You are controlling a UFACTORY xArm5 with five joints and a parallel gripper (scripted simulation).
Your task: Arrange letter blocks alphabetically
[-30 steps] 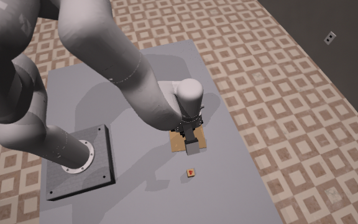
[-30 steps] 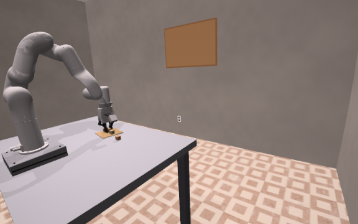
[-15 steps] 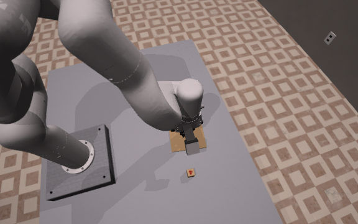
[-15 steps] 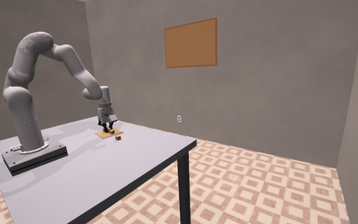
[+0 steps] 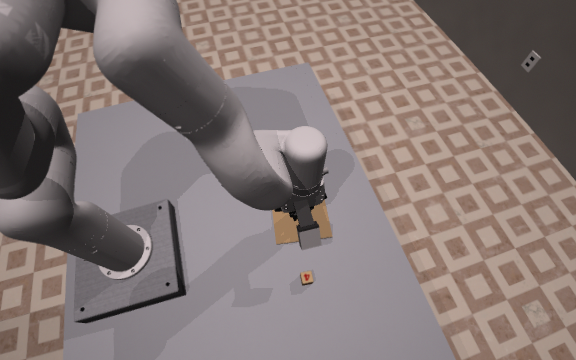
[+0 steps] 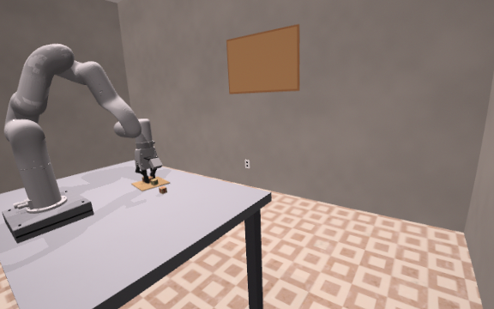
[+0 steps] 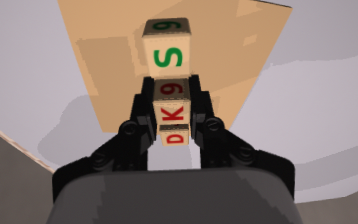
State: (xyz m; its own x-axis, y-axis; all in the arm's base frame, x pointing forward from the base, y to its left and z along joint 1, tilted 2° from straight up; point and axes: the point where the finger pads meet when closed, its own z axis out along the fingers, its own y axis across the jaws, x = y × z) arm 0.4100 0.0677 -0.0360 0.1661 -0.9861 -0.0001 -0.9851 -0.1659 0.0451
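Now: hand 30 mm above the tan mat. Also, from my hand: wooden letter block 10 mm behind, 40 mm to the left, 10 mm below.
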